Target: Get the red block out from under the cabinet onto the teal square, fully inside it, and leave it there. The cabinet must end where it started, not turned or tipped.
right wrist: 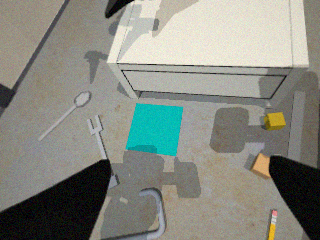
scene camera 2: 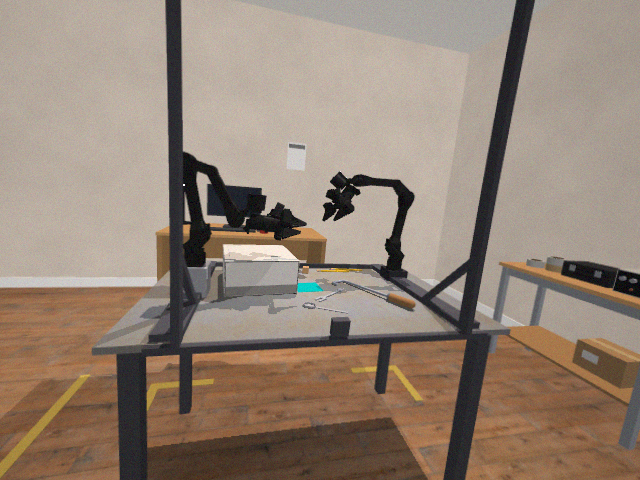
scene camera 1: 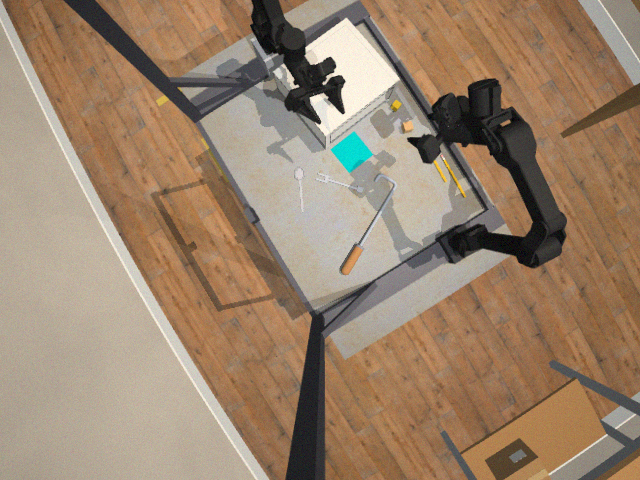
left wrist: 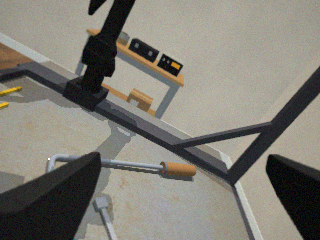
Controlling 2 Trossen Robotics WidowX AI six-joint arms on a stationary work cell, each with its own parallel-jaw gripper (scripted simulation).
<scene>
I see my left gripper (scene camera 1: 332, 118), my right gripper (scene camera 1: 417, 128), a white cabinet (scene camera 1: 370, 81) and a teal square (scene camera 1: 351, 152).
The white cabinet also shows in the right wrist view (right wrist: 251, 56) and in scene camera 2 (scene camera 2: 247, 269). My left gripper also shows in scene camera 2 (scene camera 2: 303, 228) and in the left wrist view (left wrist: 182, 160). My right gripper also shows in the right wrist view (right wrist: 188, 164). The left wrist view misses the white cabinet: it is out of frame.
</scene>
